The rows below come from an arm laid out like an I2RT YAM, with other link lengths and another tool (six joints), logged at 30 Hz.
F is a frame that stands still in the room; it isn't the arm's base.
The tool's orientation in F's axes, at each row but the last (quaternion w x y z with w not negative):
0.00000 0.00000 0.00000 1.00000
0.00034 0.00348 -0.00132 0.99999
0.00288 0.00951 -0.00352 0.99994
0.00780 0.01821 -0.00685 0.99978
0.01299 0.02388 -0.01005 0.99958
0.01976 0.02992 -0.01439 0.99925
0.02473 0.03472 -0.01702 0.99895
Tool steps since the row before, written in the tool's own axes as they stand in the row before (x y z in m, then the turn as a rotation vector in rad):
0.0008 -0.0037 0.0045 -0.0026 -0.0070 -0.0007
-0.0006 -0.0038 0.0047 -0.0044 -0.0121 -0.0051
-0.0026 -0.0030 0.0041 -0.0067 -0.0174 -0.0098
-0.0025 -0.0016 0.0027 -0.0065 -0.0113 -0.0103
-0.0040 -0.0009 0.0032 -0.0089 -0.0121 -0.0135
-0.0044 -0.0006 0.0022 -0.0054 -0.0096 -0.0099
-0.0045 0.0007 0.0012 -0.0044 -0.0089 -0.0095
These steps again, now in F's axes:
-0.0008 0.0037 0.0045 0.0026 0.0070 -0.0007
0.0006 0.0038 0.0047 0.0044 0.0121 -0.0051
0.0027 0.0030 0.0041 0.0066 0.0174 -0.0098
0.0026 0.0015 0.0026 0.0063 0.0113 -0.0104
0.0042 0.0007 0.0030 0.0086 0.0121 -0.0137
0.0045 0.0004 0.0019 0.0052 0.0097 -0.0099
0.0045 -0.0010 0.0009 0.0042 0.0090 -0.0095

